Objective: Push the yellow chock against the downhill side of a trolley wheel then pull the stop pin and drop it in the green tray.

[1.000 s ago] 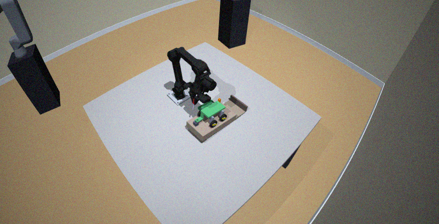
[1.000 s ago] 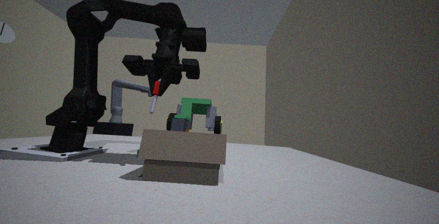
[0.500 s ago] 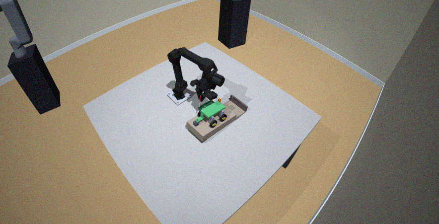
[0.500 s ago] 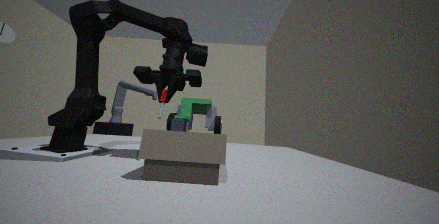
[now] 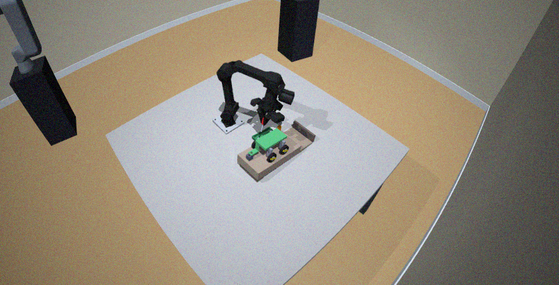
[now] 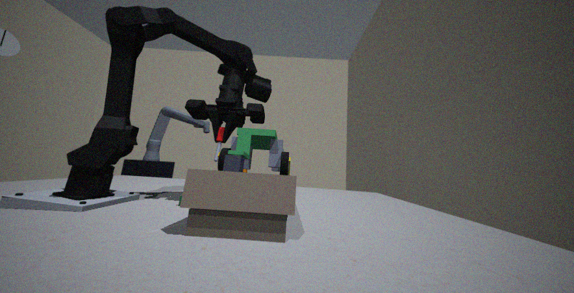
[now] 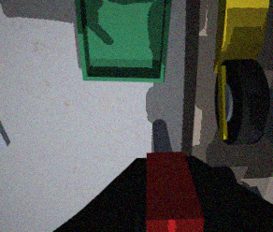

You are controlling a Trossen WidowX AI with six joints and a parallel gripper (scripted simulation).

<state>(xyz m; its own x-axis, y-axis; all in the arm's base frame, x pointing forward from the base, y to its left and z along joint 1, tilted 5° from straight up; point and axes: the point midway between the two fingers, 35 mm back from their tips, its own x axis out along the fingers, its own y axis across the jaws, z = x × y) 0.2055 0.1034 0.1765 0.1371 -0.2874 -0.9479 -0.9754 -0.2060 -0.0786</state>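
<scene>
My gripper tip is now 3 cm past the green tray, 3 cm to the right of it and 15 cm above it. The rest, counted from my gripper tip: stop pin (right at my gripper tip); yellow chock (4 cm ahead, 5 cm to the left, 6 cm below); green-decked trolley (11 cm ahead, 2 cm to the right, 3 cm below).
</scene>
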